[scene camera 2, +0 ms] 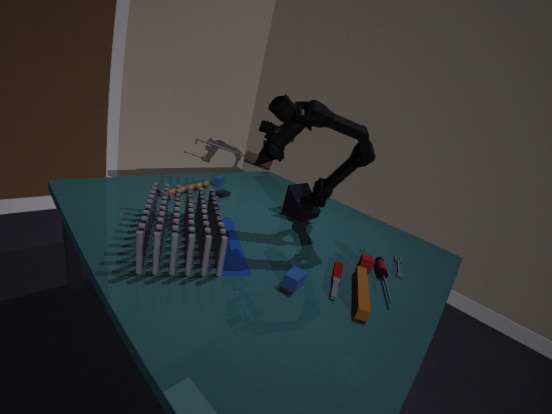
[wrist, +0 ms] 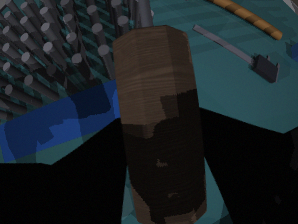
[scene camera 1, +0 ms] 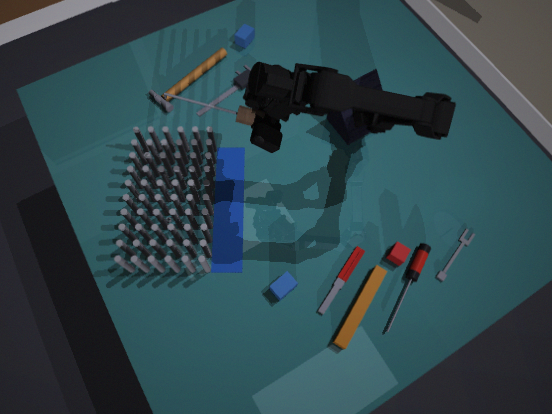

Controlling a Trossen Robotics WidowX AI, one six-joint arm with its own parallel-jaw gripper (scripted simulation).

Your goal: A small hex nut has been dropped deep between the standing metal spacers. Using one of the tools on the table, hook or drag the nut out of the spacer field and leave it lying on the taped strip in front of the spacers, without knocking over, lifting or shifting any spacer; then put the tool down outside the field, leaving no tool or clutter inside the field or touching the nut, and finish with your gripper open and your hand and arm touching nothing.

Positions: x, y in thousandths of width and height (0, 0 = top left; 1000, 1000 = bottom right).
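My gripper is visible in scene camera 2 (465, 395). An orange bar is visible in scene camera 2 (657, 750) as well. The gripper also appears in the wrist view (535, 538); the bar is out of frame in the wrist view. The gripper is seen in scene camera 1 (461, 291), and the bar in scene camera 1 (646, 757).
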